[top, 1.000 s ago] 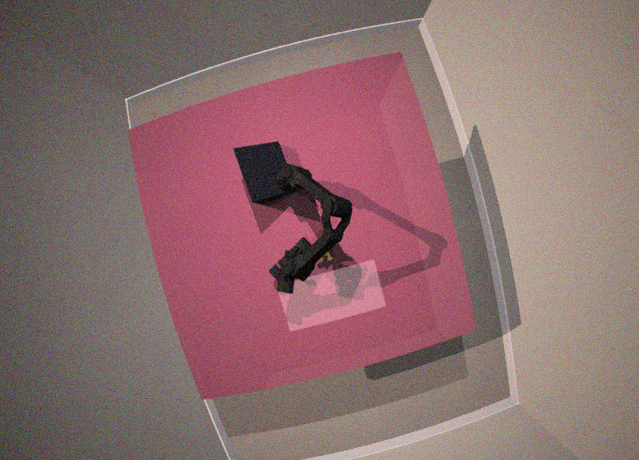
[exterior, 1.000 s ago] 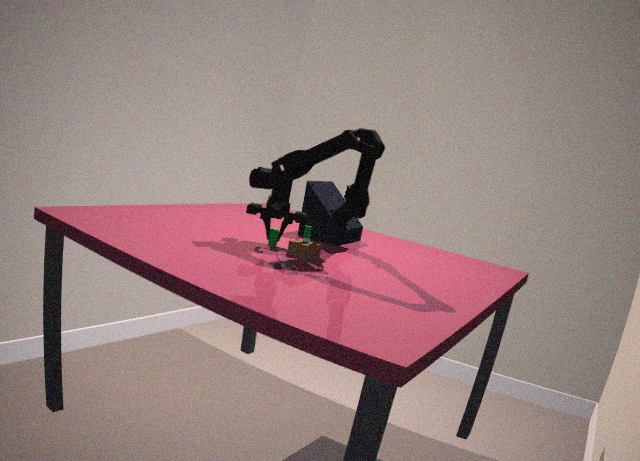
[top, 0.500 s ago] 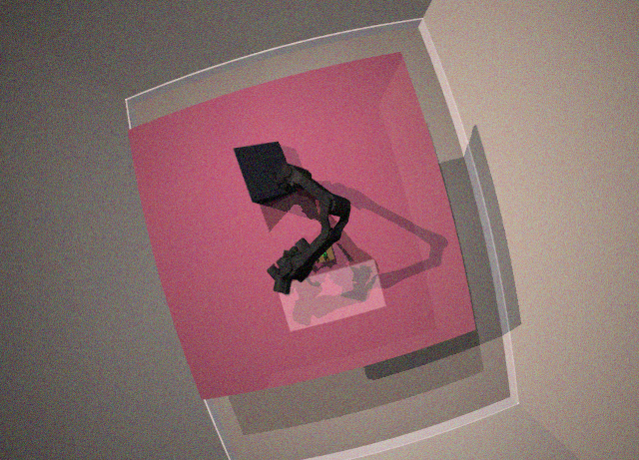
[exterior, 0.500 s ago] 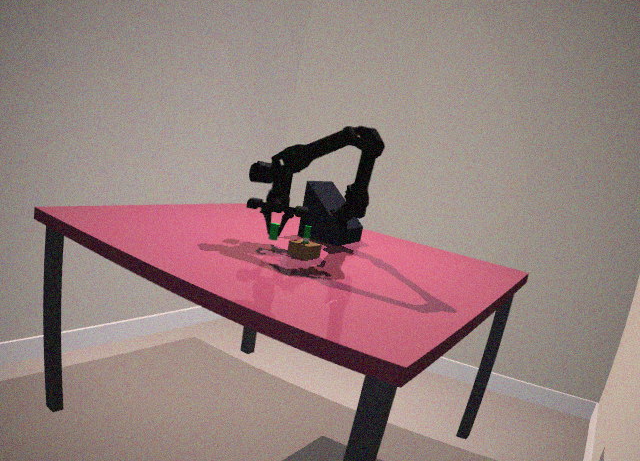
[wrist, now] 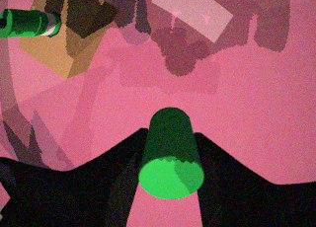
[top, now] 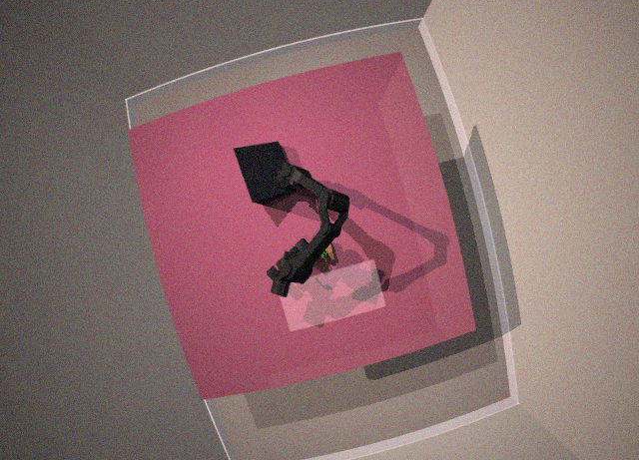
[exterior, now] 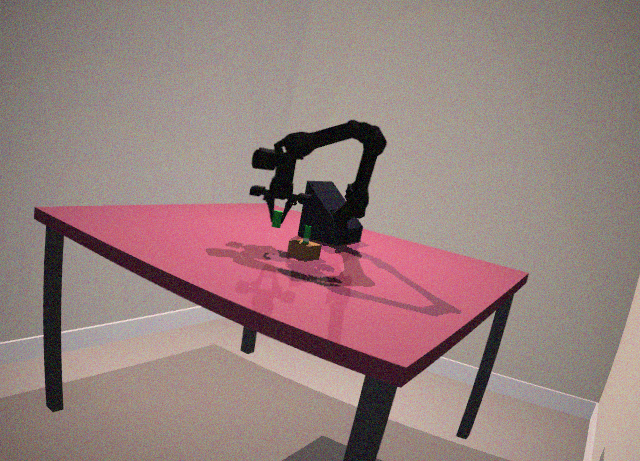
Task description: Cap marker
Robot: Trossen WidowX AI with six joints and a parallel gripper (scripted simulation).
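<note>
Right now my gripper tip is 12 cm to the right of the tan holder block, 5 cm above it and 2 cm short of it. Also, from my gripper tip: green cap: 1 cm above.
</note>
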